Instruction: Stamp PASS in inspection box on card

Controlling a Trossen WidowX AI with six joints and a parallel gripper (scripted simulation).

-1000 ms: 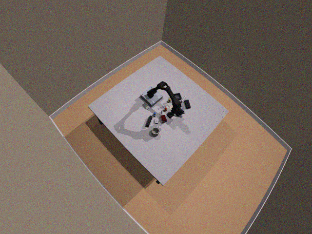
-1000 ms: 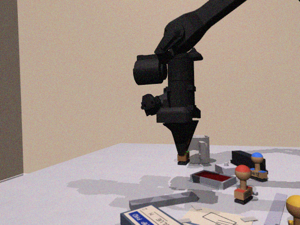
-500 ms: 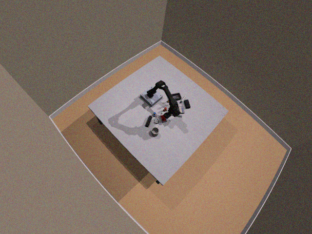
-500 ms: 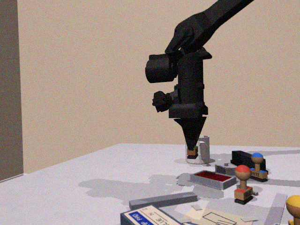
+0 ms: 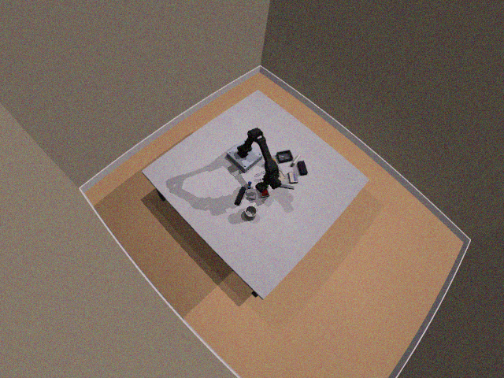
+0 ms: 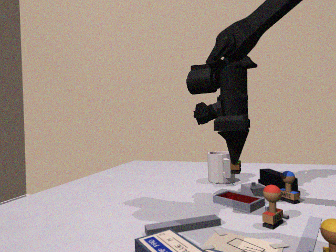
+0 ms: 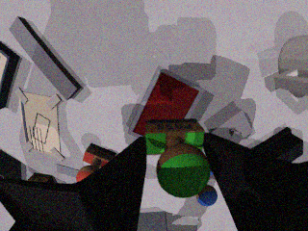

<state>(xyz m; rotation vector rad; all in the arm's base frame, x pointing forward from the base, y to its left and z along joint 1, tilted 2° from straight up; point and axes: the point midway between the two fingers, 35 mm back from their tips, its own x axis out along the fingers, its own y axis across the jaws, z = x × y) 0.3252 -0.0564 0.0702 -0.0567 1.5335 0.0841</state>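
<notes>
Right now the ink pad is 9 cm below my gripper tip. Also, from my gripper tip: green-knobbed stamp: right at my gripper tip; then blue-knobbed stamp: 10 cm behind, 6 cm to the right, 7 cm below; then red-knobbed stamp: 8 cm behind, 9 cm to the left, 7 cm below.
</notes>
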